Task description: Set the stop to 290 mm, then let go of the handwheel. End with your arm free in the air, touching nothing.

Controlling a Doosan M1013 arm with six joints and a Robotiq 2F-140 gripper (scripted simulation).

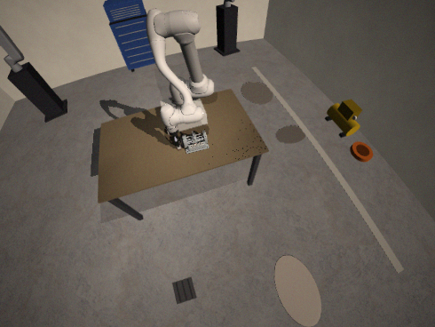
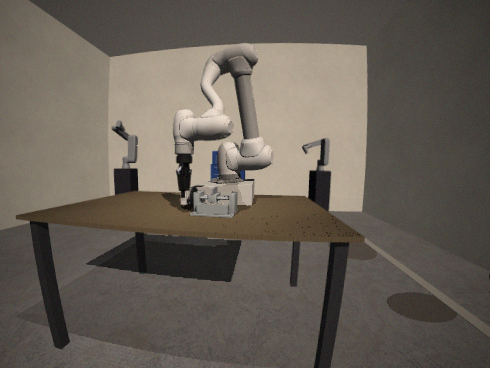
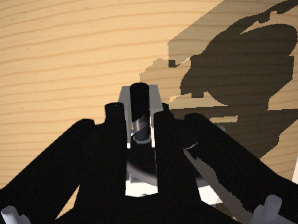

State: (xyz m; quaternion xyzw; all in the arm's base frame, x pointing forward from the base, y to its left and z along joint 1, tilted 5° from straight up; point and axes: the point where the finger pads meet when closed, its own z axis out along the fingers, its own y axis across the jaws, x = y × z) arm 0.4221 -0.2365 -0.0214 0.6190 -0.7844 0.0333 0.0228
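Now: the black handwheel handle 20 mm below my hand. Round my hand: grey stop fixture: 10 mm ahead, 140 mm to the left, 20 mm above.
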